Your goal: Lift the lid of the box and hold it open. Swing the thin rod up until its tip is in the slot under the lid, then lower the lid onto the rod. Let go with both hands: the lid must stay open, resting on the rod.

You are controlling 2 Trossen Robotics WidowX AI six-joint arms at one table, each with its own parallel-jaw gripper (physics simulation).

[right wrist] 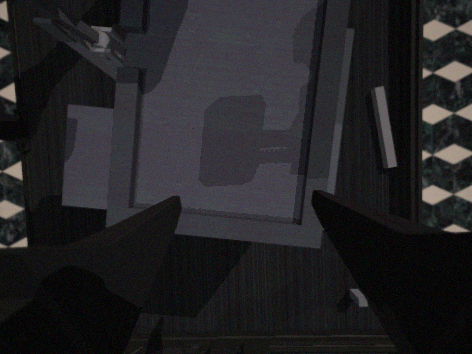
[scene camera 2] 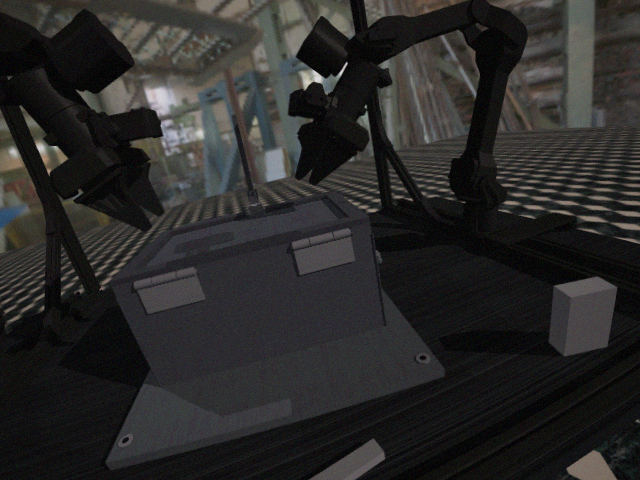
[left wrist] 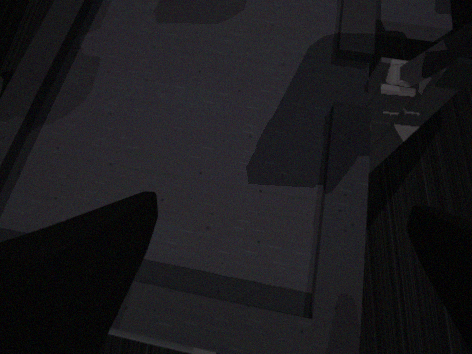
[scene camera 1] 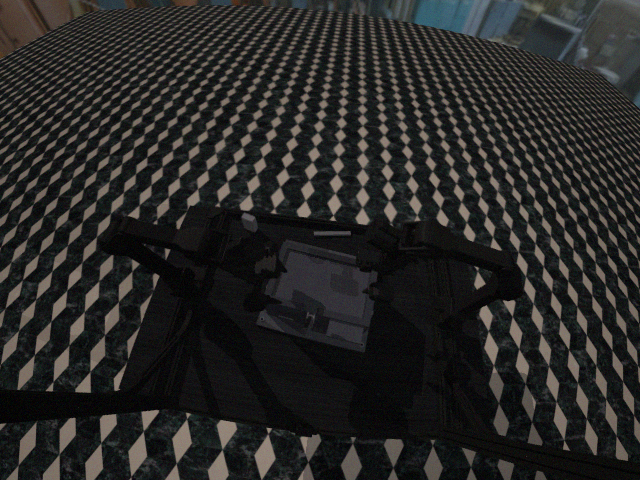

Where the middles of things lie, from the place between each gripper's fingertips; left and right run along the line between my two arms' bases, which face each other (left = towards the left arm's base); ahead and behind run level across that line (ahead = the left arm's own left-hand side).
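Lid (scene camera 2: 211, 244), from my right hand: 11 cm to the left, 3 cm behind, 6 cm below.
From my left hand, lid: 110 mm to the right, 20 mm ahead, 50 mm below.
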